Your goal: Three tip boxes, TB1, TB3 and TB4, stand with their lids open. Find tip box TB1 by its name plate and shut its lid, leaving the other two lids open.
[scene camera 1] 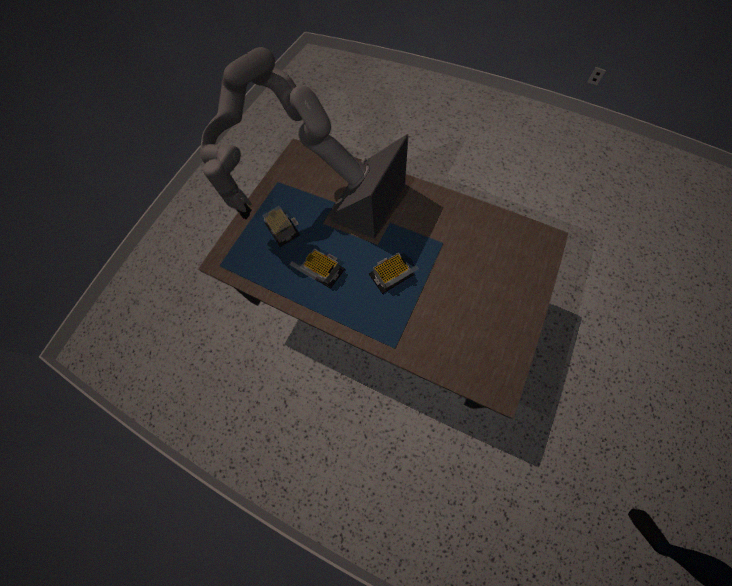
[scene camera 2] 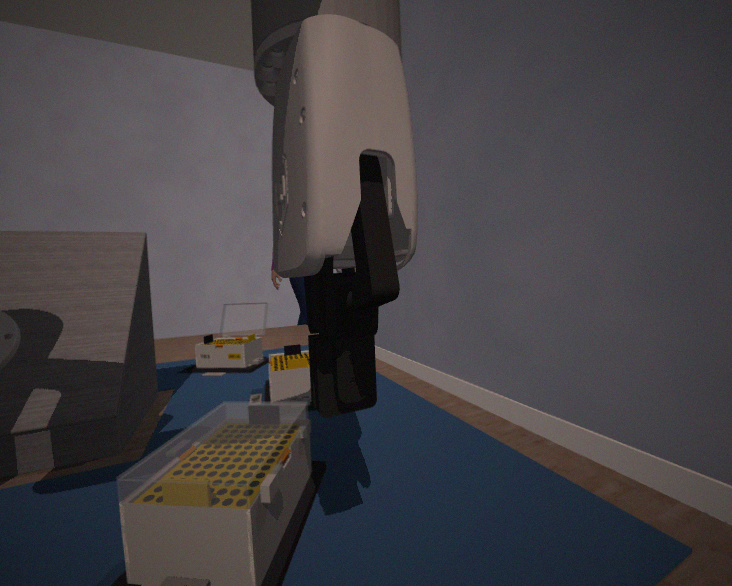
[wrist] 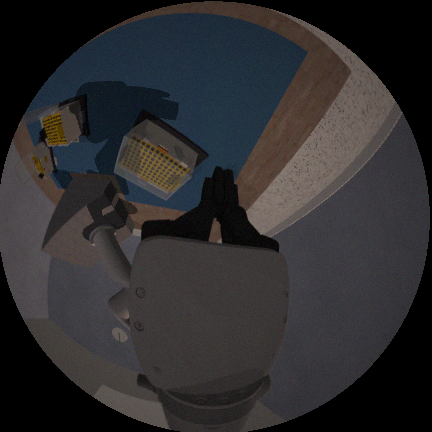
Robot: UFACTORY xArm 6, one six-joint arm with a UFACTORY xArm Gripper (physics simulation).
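Frame: origin at the arm's base, x ahead, y left, z up, level; centimetres.
Where they show: gripper, fingertip midpoint: (scene camera 1: 246,216) (scene camera 2: 344,407) (wrist: 219,177); arm's base, link origin: (scene camera 1: 360,178) (wrist: 101,234).
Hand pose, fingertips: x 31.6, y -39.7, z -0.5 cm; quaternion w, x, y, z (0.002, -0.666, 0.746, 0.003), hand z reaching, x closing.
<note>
Each offset is from my fingertips to the top centre of the thing. Level surfaces: height alone.
The nearest tip box, TB1 {dx -5.5, dy +11.6, dz -4.5 cm} (scene camera 1: 280,224) (scene camera 2: 189,537) (wrist: 155,165), has its clear lid down flat over the yellow tip rack; its name plate is not readable now. The middle box, TB4 {dx +7.5, dy +36.9, dz -5.6 cm} (scene camera 1: 321,265) (scene camera 2: 289,381) (wrist: 62,127), has its lid tilted open in scene camera 1; the gripper hides part of this box in scene camera 2. The far box, TB3 {dx +1.1, dy +63.7, dz -5.6 cm} (scene camera 1: 392,270) (scene camera 2: 228,354) (wrist: 45,159), shows its name plate and has its clear lid standing open. My gripper (scene camera 1: 245,213) (scene camera 2: 343,408) (wrist: 219,177) is shut and empty, raised beside TB1, apart from its lid.
The boxes stand on a blue mat {dz -12.2 cm} (scene camera 1: 366,317) (scene camera 2: 457,488) (wrist: 225,75) on a wooden table {dz -12.5 cm} (scene camera 1: 488,293) (wrist: 285,120). A grey wedge-shaped block (scene camera 1: 387,189) (scene camera 2: 73,274) (wrist: 75,215) stands at the arm's base, behind the boxes. The gripper is near the table's left edge in scene camera 1.
</note>
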